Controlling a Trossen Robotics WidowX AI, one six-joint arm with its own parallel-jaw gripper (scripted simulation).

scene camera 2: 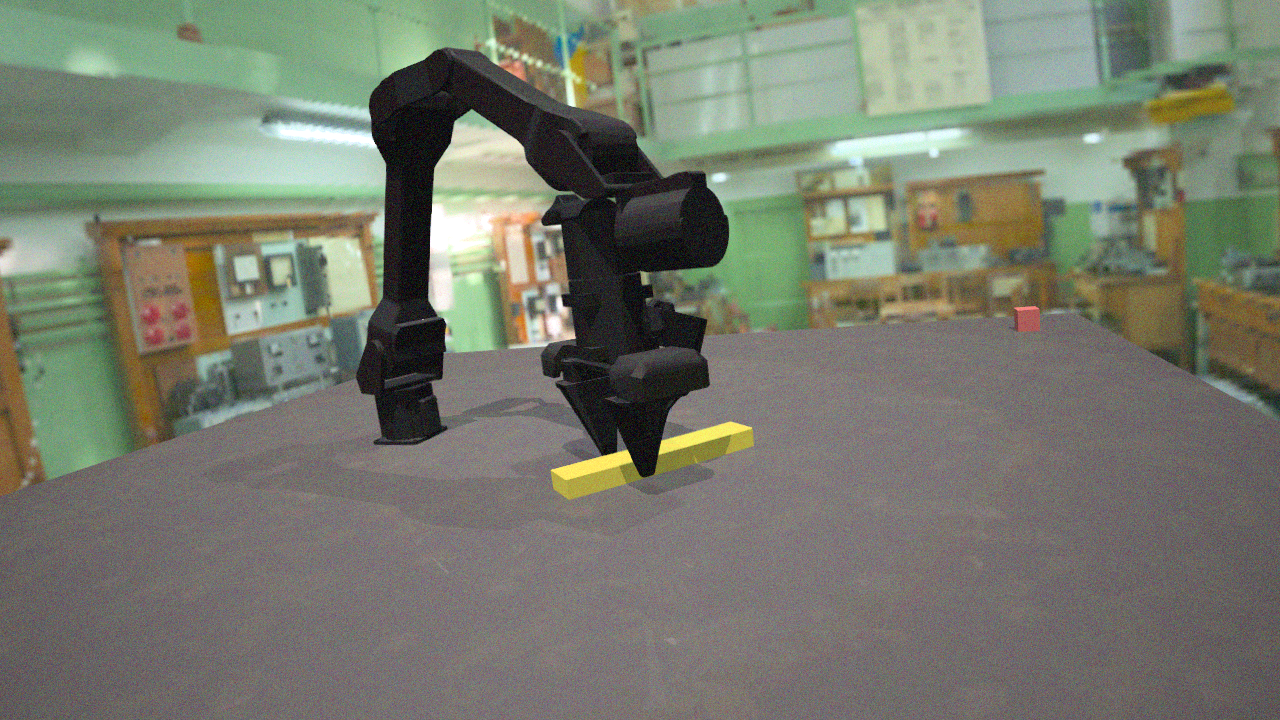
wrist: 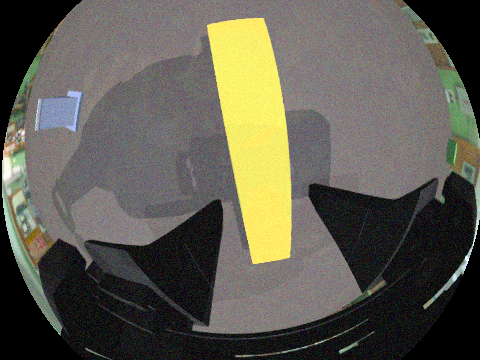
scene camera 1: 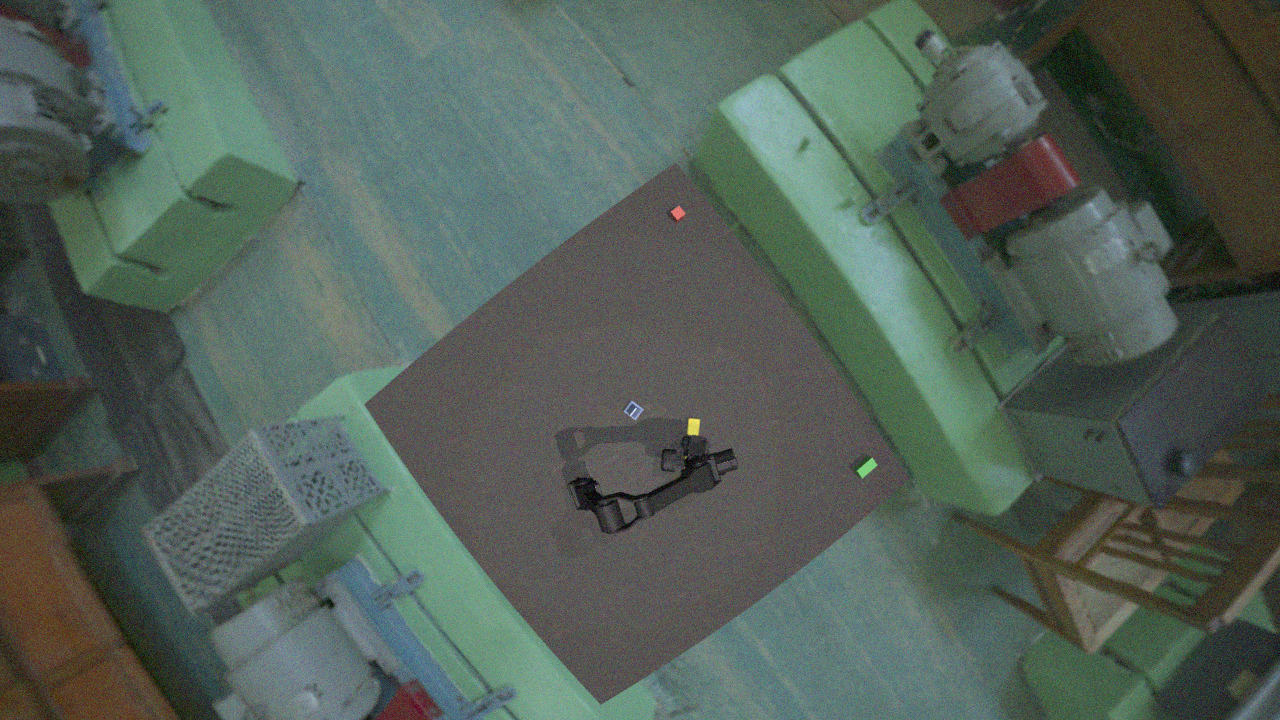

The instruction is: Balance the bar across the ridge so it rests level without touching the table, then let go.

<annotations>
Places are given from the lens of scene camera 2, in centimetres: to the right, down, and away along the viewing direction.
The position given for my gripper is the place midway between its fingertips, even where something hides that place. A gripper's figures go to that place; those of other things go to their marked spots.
my gripper (scene camera 2: 627, 466): -1, 9, 57
bar (scene camera 2: 674, 453): 3, 8, 57
</annotations>
